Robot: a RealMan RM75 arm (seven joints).
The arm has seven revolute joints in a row. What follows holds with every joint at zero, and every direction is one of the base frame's. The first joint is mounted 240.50 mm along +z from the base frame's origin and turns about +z. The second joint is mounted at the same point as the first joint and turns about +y. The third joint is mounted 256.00 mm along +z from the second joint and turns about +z. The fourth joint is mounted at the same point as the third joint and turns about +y. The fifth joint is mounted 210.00 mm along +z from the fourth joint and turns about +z. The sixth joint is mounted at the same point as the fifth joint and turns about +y. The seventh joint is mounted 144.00 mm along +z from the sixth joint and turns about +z. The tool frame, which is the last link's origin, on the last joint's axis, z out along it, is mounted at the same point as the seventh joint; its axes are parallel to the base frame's.
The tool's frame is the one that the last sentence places.
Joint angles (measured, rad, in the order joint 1, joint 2, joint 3, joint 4, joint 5, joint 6, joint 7), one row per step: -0.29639, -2.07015, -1.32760, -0.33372, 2.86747, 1.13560, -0.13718; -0.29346, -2.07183, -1.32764, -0.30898, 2.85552, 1.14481, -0.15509; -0.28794, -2.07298, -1.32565, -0.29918, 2.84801, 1.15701, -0.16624; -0.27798, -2.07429, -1.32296, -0.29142, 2.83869, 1.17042, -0.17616; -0.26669, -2.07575, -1.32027, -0.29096, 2.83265, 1.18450, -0.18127; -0.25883, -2.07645, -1.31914, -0.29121, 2.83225, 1.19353, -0.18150; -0.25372, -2.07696, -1.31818, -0.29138, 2.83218, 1.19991, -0.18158
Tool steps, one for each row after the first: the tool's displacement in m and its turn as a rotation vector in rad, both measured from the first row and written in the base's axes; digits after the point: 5 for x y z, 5 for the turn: -0.00665, -0.00454, 0.00006, -0.00001, -0.01771, 0.02343; -0.00950, -0.00805, 0.00053, 0.00405, -0.03113, 0.03053; -0.01306, -0.01283, 0.00124, 0.01057, -0.04496, 0.03978; -0.01481, -0.01708, 0.00194, 0.01873, -0.05519, 0.04165; -0.01581, -0.01996, 0.00224, 0.02286, -0.05712, 0.04138; -0.01634, -0.02185, 0.00239, 0.02550, -0.05827, 0.04058
